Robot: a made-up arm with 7 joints. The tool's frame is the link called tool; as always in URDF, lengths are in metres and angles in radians. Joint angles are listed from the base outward. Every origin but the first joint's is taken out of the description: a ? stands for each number. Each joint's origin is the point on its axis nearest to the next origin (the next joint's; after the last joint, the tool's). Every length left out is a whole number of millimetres.
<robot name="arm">
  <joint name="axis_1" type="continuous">
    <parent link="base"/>
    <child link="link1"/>
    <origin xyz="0 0 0" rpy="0 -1.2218 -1.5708"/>
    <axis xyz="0 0 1"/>
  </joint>
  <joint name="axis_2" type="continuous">
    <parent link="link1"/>
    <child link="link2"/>
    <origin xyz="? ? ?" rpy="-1.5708 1.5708 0"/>
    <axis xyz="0 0 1"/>
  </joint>
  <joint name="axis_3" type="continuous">
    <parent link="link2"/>
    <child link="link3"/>
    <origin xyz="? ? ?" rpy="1.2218 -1.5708 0"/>
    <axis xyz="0 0 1"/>
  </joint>
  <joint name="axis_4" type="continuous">
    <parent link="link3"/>
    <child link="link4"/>
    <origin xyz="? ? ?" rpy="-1.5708 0 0"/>
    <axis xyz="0 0 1"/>
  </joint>
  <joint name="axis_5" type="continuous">
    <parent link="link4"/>
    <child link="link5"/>
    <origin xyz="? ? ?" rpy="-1.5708 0 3.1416"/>
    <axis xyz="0 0 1"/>
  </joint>
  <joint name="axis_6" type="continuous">
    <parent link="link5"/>
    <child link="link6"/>
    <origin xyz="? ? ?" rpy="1.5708 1.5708 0"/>
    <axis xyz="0 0 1"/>
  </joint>
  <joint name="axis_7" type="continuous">
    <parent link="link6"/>
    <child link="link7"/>
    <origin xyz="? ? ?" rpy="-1.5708 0 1.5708"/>
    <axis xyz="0 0 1"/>
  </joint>
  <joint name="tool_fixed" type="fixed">
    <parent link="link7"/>
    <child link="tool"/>
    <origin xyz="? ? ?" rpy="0 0 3.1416"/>
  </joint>
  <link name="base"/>
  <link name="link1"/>
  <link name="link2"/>
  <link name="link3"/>
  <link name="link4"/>
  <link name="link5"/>
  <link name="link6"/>
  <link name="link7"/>
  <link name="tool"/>
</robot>
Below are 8 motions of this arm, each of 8 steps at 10 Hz.
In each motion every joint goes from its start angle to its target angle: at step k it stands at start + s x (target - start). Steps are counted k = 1, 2, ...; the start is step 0. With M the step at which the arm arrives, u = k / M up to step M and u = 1 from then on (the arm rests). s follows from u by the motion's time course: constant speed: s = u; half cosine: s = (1 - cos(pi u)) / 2; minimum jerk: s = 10 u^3 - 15 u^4 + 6 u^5.
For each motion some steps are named. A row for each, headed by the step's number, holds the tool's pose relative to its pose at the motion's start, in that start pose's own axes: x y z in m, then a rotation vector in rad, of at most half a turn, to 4 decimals.
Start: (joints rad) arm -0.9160 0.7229 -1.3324 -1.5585 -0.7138 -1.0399 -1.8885
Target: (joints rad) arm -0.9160 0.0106 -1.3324 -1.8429 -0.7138 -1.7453 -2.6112
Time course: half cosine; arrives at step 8
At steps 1, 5, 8:
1: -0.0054 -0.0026 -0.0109 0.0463 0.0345 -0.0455
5: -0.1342 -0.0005 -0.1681 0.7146 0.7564 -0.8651
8: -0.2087 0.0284 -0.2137 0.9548 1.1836 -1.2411

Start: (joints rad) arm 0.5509 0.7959 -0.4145 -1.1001 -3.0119 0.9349 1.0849
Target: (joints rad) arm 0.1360 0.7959 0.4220 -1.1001 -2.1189 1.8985 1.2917
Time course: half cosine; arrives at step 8
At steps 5, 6, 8:
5: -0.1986 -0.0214 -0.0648 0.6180 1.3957 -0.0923
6: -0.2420 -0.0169 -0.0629 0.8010 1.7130 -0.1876
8: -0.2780 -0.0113 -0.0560 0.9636 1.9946 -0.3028

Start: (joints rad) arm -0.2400 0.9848 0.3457 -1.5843 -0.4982 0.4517 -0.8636
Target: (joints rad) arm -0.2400 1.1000 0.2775 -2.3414 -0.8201 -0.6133 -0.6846
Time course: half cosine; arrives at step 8
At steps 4, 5, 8:
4: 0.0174 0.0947 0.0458 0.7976 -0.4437 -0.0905
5: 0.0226 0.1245 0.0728 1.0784 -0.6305 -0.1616
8: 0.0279 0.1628 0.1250 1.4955 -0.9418 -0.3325

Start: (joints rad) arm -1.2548 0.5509 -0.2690 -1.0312 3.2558 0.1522 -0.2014
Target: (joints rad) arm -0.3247 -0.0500 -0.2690 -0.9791 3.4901 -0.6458 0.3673
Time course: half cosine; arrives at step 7
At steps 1, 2, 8:
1: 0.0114 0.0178 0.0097 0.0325 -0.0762 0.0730
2: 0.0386 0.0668 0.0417 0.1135 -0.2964 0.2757
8: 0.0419 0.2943 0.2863 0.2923 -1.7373 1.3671

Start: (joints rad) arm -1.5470 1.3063 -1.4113 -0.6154 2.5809 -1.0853 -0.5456
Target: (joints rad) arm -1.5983 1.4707 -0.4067 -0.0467 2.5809 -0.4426 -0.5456
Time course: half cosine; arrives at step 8
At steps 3, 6, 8:
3: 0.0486 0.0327 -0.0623 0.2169 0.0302 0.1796
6: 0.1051 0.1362 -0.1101 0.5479 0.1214 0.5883
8: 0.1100 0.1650 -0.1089 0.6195 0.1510 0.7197

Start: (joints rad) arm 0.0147 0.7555 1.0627 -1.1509 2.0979 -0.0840 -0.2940
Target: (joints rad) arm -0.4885 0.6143 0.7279 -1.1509 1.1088 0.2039 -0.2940
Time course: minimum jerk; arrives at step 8
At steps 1, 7, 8:
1: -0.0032 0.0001 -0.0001 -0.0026 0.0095 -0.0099
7: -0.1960 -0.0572 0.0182 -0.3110 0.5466 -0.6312
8: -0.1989 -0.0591 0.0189 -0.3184 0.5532 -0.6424

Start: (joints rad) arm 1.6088 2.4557 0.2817 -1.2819 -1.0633 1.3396 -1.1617
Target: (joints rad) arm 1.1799 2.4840 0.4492 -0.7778 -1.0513 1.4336 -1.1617
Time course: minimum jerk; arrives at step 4
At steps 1, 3, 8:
1: 0.0040 -0.0159 -0.0231 -0.0932 0.0212 -0.0337
3: 0.0140 -0.1921 -0.1417 -0.8208 0.1128 -0.2773
8: 0.0133 -0.2193 -0.1474 -0.9168 0.1149 -0.3069

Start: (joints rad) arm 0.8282 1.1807 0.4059 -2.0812 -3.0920 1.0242 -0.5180
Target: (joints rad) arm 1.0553 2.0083 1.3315 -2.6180 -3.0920 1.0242 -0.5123
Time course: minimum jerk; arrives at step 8
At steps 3, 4, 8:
3: 0.0078 -0.0625 -0.0654 0.0837 0.3159 -0.1836
4: -0.0121 -0.0958 -0.1265 0.1325 0.6105 -0.2997
8: -0.1241 -0.1201 -0.2251 0.1496 1.3383 -0.4635

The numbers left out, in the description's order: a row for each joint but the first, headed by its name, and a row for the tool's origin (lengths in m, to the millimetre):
axis_2: 0 0 0
axis_3: 0.068 0.186 0
axis_4: 0.022 0 0
axis_5: -0.032 0.268 0
axis_6: 0 0 0
axis_7: 0 0 0
tool: 0 0 0

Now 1 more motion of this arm.
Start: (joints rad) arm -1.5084 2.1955 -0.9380 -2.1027 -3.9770 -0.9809 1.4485
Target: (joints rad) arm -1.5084 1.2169 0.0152 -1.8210 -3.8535 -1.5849 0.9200
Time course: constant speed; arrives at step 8
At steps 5, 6, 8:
5: -0.0968 -0.0300 -0.0807 -0.7023 -0.2032 0.4103
6: -0.1013 -0.0456 -0.0904 -0.8061 -0.3465 0.5062
8: -0.0895 -0.0742 -0.1032 -0.9358 -0.7186 0.6959

